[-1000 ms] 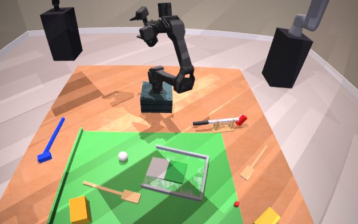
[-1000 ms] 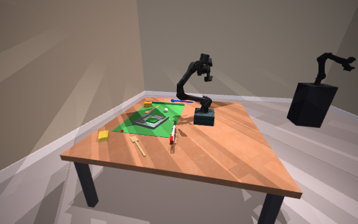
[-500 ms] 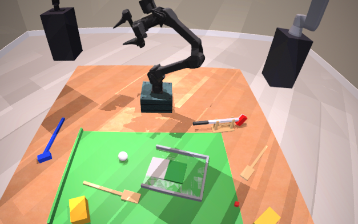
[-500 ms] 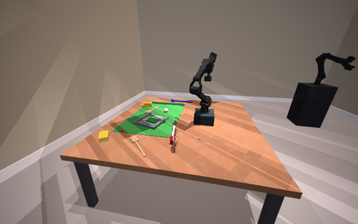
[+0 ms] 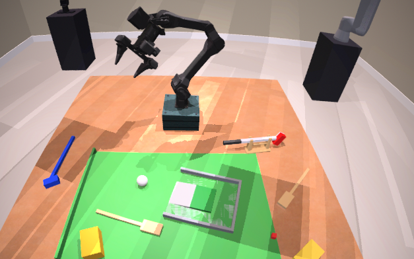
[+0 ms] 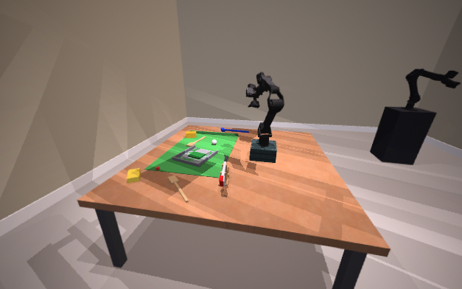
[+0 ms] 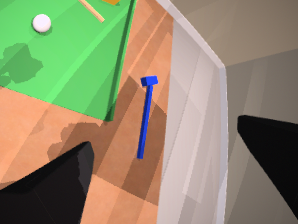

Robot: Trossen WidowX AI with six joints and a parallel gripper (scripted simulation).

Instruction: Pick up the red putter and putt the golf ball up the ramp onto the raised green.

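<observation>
The red putter lies 550 mm to the left of my gripper tip, 290 mm below it and 40 mm ahead of it. The rest, counted from my gripper tip: blue putter 340 mm below, 310 mm to the right, 170 mm ahead; then white golf ball 330 mm below, 250 mm ahead, 80 mm to the left; then green mat 350 mm below, 320 mm ahead, 190 mm to the left.
</observation>
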